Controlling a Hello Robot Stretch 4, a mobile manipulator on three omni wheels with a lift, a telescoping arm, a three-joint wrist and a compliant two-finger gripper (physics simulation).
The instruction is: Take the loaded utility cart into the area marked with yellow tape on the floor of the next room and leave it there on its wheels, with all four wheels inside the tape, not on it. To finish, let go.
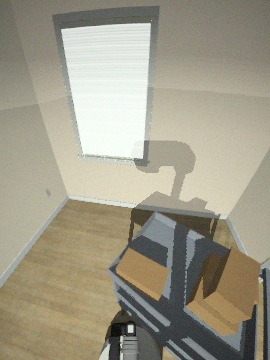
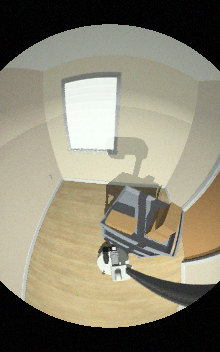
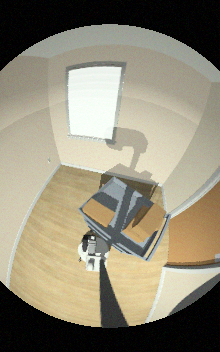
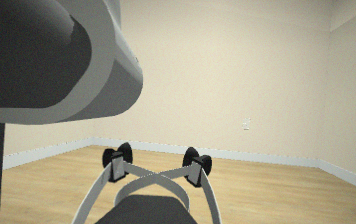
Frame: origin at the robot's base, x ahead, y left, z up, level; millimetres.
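Seen in the pictures: gripper, fingertip midpoint: point(image 2: 107, 274) point(image 3: 83, 262) point(image 4: 158, 157).
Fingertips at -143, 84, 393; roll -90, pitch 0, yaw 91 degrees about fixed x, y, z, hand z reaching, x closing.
Pixels of each thing's top centre, then the offset from my fingertips to it, as dx, dy, dz. "spot": a spot on its surface instead.
- grey utility cart, surface spot: point(image 1: 177, 270) point(image 3: 121, 213) spot: +503, -325, +373
- flat cardboard box, top centre: point(image 1: 142, 269) point(image 3: 98, 210) point(image 2: 121, 220) +472, -136, +491
- orange-brown surface, surface spot: point(image 3: 192, 237) spot: +126, -1362, +166
The grey utility cart point(image 1: 177, 270) point(image 2: 142, 215) point(image 3: 119, 215) stands just ahead and to the right of my base, turned at an angle, seen from above. Its top tray carries a flat cardboard box point(image 1: 142, 272) point(image 2: 120, 220) point(image 3: 100, 211) at the left and several more cardboard boxes point(image 1: 235, 280) point(image 2: 167, 225) point(image 3: 145, 230) at the right, one raised on others. Its lower shelves and wheels are mostly hidden. My gripper point(image 4: 158, 157) is open and empty, its fingertips apart, facing a wall and not touching the cart. The yellow tape does not show.
My round base point(image 2: 114, 265) point(image 3: 92, 255) is close against the cart's near side. A wall with a window point(image 1: 107, 90) point(image 2: 92, 112) point(image 3: 94, 102) is behind the cart. At the right, an orange-brown surface point(image 2: 202, 230) point(image 3: 192, 237) shows beside the white-edged wall. An outlet point(image 4: 246, 124) is on the wall.
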